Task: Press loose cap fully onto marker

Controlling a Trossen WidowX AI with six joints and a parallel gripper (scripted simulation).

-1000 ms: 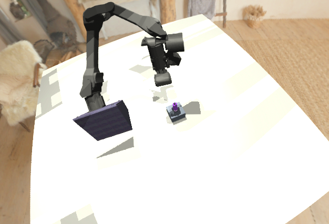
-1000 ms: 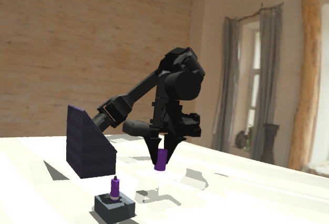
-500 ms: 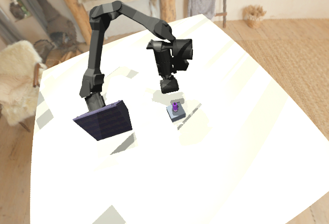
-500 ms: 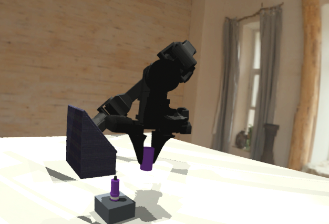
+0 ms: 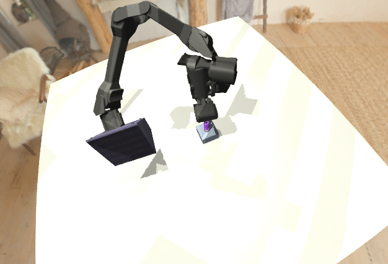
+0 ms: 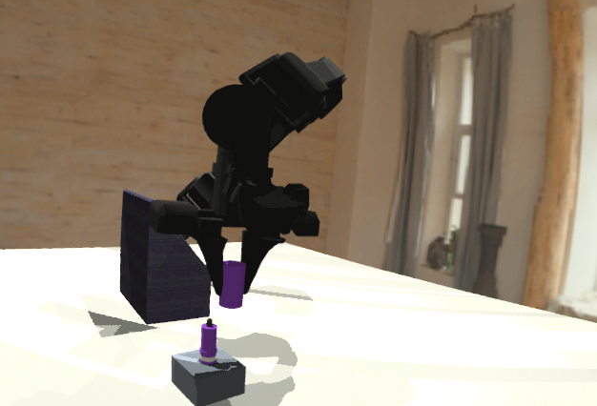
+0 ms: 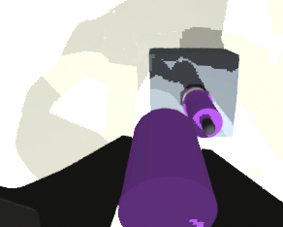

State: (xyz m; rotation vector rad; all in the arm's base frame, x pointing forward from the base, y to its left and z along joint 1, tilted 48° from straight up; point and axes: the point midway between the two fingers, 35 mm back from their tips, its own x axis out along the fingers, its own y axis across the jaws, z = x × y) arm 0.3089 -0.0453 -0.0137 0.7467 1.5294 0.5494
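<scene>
My gripper tip is now 2 cm to the left of the dark grey holder block and 10 cm above it. From my gripper tip the other things lie so: purple cap: 1 cm above.
</scene>
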